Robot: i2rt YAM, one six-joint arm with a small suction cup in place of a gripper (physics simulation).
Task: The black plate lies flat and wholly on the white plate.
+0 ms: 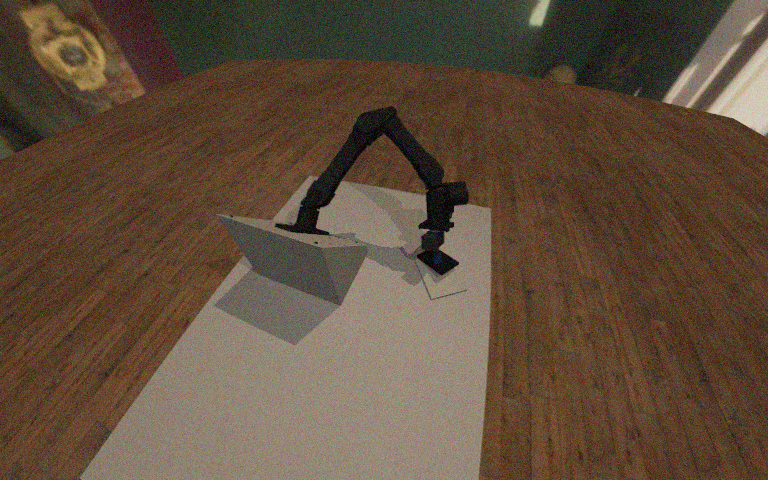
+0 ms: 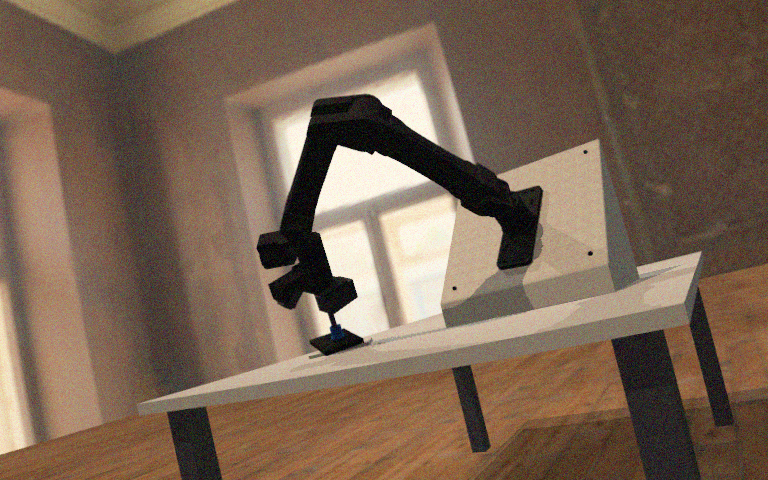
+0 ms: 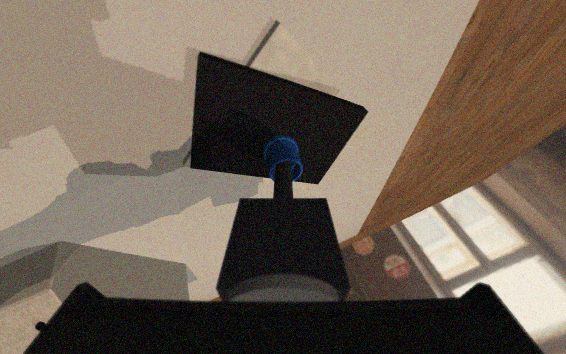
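Pixels of known places: hand at its tool point: (image 1: 437,263) (image 2: 339,340) (image 3: 283,147); arm's base at its link origin: (image 1: 304,231) (image 2: 521,227).
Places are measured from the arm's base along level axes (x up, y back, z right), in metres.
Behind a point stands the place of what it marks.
The black plate (image 1: 445,264) {y -0.442, x -0.120, z -0.144 m} (image 2: 326,345) {y -0.405, x -0.136, z -0.197 m} (image 3: 245,102) {y -0.395, x -0.138, z -0.198 m} is a small dark square. The blue suction cup of my gripper (image 1: 434,256) (image 2: 336,332) (image 3: 282,152) sits on its top face near one edge and holds it. The plate hangs slightly tilted, just above the table. The white plate (image 1: 449,289) {y -0.480, x -0.149, z -0.073 m} (image 3: 294,53) {y -0.436, x -0.149, z -0.213 m} is a thin pale square lying flat on the table under the black plate. The black plate covers part of it, and the white plate's near and right edges stick out beyond it.
The white table (image 1: 322,387) {y -0.249, x -0.155, z 0.346 m} (image 2: 477,341) {y 0.099, x -0.155, z -0.437 m} carries the grey wedge-shaped mount (image 1: 291,258) {y -0.063, x 0.046, z 0.125 m} (image 2: 560,207) {y 0.080, x 0.018, z 0.021 m} that the arm is fixed to, left of the plates. The table's right edge is close to the plates, with wooden floor (image 1: 580,258) beyond it.
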